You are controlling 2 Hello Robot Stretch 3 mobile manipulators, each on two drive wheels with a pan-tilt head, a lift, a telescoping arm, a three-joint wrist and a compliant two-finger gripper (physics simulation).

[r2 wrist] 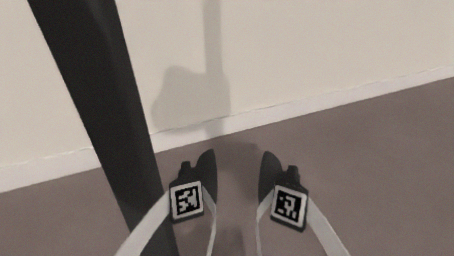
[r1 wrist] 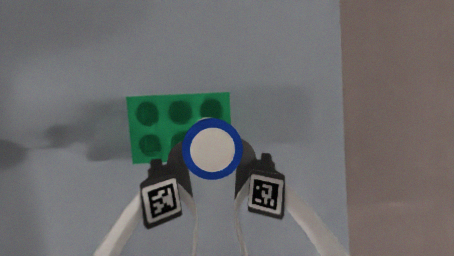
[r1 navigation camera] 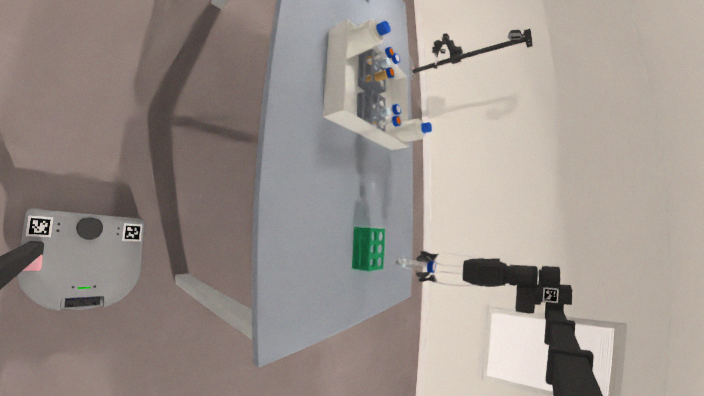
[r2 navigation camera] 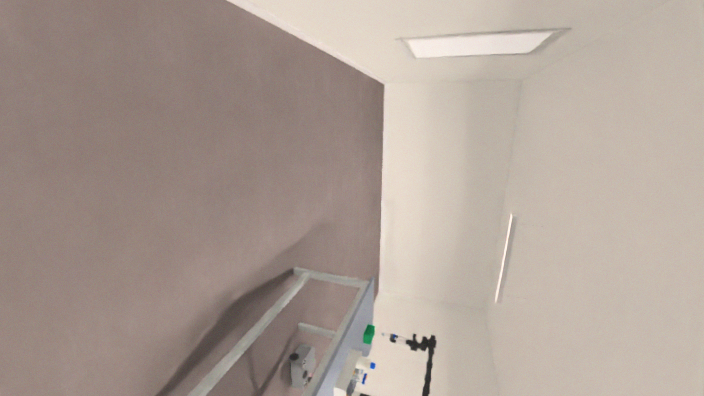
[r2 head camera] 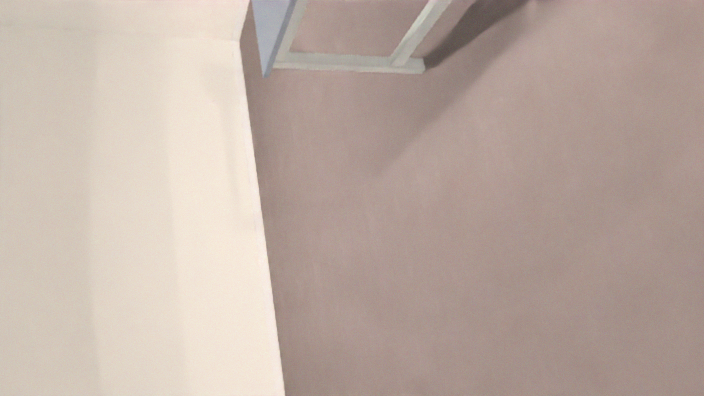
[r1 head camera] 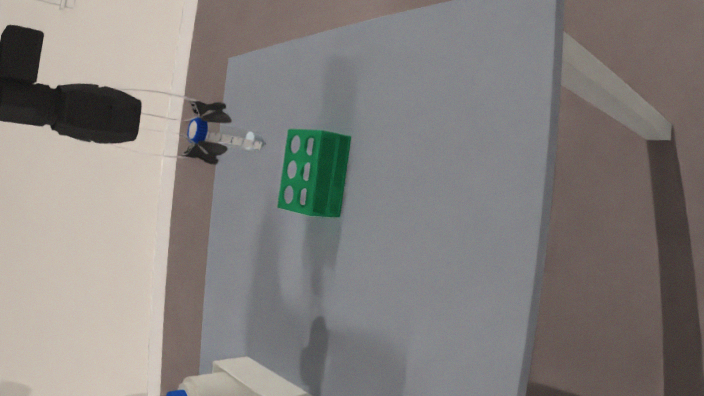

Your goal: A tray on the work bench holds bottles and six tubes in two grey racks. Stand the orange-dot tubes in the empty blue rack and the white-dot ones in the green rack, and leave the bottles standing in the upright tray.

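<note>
My r1 gripper [r1 head camera: 210,132] [r1 navigation camera: 427,266] [r1 wrist: 212,160] is shut on a white-dot tube [r1 head camera: 240,139] [r1 navigation camera: 412,263], upright with its blue-rimmed cap between the fingers. It is held above the bench; in the r1 wrist view its cap overlaps a front corner of the green rack [r1 head camera: 327,172] [r1 navigation camera: 369,249]. No tube shows in that rack. The tray [r1 navigation camera: 336,75] stands upright, with a bottle [r1 navigation camera: 367,37] and another bottle [r1 navigation camera: 410,131] at its ends. Between them, grey racks hold three orange-dot and two white-dot tubes. The blue rack does not show clearly. My r2 gripper [r2 wrist: 237,175] is open and empty, away from the bench.
The bench [r1 head camera: 425,200] [r1 navigation camera: 305,200] stands beside a pale wall, with a leg [r1 head camera: 610,90] below. A grey robot base [r1 navigation camera: 80,260] is on the floor across the bench. The other robot's dark mast [r1 navigation camera: 480,53] is beyond the tray. A dark post [r2 wrist: 105,100] stands beside r2's fingers.
</note>
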